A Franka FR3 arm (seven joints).
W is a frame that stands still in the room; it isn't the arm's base.
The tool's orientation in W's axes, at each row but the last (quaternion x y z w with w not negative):
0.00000 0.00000 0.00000 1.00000
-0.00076 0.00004 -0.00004 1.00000
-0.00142 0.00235 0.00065 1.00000
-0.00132 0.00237 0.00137 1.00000
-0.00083 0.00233 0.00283 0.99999
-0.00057 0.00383 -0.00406 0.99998
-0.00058 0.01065 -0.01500 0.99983
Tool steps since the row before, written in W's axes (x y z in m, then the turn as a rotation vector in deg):
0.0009 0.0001 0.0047 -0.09 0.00 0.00
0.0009 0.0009 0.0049 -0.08 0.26 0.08
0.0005 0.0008 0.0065 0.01 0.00 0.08
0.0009 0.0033 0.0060 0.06 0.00 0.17
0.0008 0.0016 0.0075 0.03 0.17 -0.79
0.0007 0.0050 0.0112 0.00 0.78 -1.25
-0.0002 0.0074 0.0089 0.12 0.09 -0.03
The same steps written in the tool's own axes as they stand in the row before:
0.0009 0.0001 0.0047 -0.09 0.00 0.00
0.0009 0.0009 0.0049 -0.08 0.26 0.08
0.0005 0.0008 0.0065 0.01 0.00 0.08
0.0009 0.0033 0.0060 0.06 0.00 0.17
0.0008 0.0016 0.0075 0.03 0.17 -0.79
0.0006 0.0050 0.0112 0.00 0.78 -1.25
-0.0006 0.0074 0.0089 0.12 0.09 -0.03

